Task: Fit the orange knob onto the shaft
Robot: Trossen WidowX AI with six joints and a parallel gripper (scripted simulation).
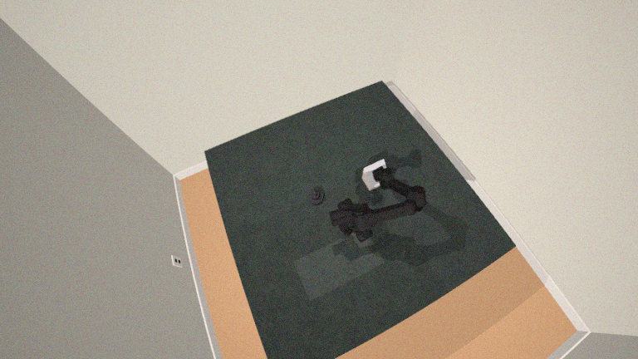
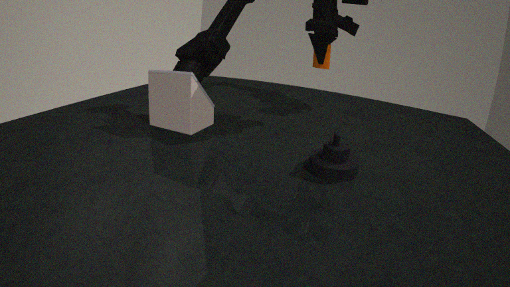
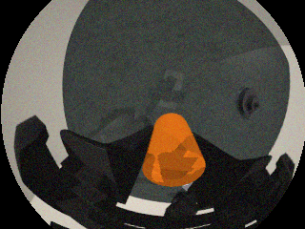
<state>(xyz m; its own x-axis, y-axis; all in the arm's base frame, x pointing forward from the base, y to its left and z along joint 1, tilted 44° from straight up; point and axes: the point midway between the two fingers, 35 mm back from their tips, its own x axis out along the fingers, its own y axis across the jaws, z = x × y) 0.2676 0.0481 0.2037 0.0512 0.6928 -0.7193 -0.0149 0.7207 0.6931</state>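
Now: gripper tip 260 mm to the left of the dark round pedestal, 110 mm above it and 70 mm short of it. From my gripper tip the other things lie so: orange knob (20 mm above).
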